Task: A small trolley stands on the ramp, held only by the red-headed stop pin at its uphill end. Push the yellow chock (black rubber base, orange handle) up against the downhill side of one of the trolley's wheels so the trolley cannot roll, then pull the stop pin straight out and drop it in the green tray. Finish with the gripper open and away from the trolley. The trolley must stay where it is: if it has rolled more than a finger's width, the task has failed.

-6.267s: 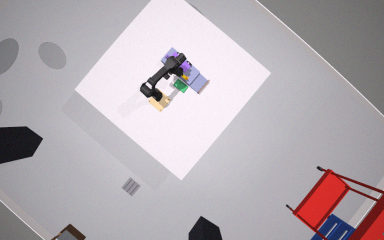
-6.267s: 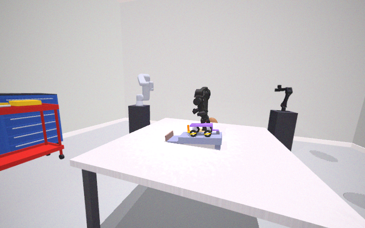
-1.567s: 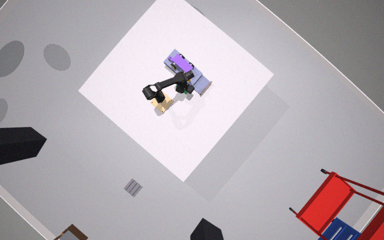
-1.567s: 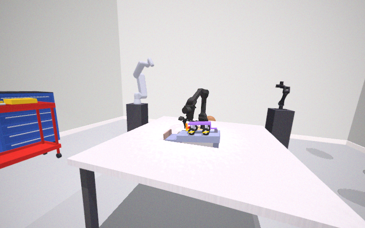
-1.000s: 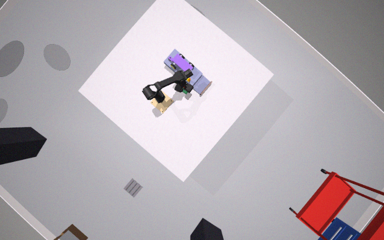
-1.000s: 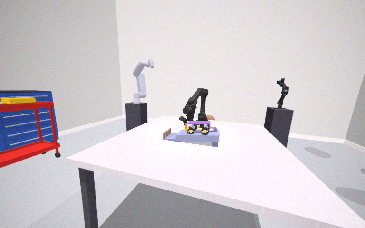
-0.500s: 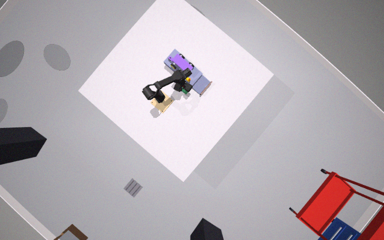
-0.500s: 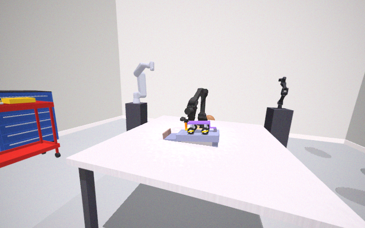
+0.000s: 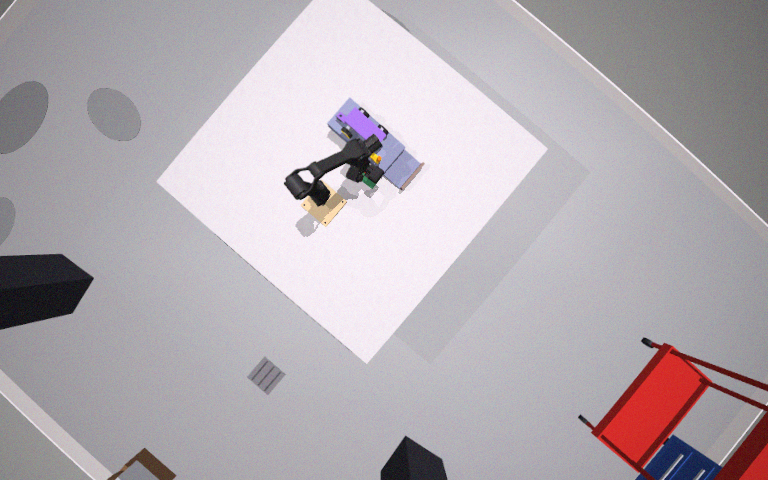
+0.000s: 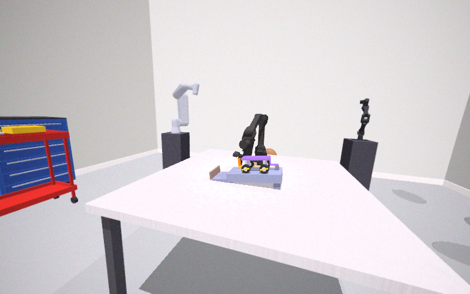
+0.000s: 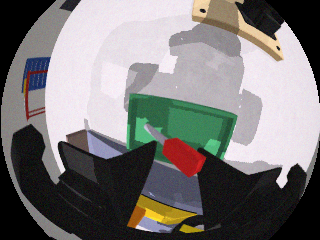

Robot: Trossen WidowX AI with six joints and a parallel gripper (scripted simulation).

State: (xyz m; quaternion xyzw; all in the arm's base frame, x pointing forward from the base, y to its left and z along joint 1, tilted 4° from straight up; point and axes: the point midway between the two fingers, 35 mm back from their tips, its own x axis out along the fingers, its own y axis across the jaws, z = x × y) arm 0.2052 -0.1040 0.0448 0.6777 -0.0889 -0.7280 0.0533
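My gripper tip is 10 mm to the left of the stop pin. The rest, counted from my gripper tip: yellow chock (70 mm ahead, 50 mm above); then green tray (50 mm below); then blue-grey ramp (130 mm ahead, 90 mm to the left, 10 mm above).
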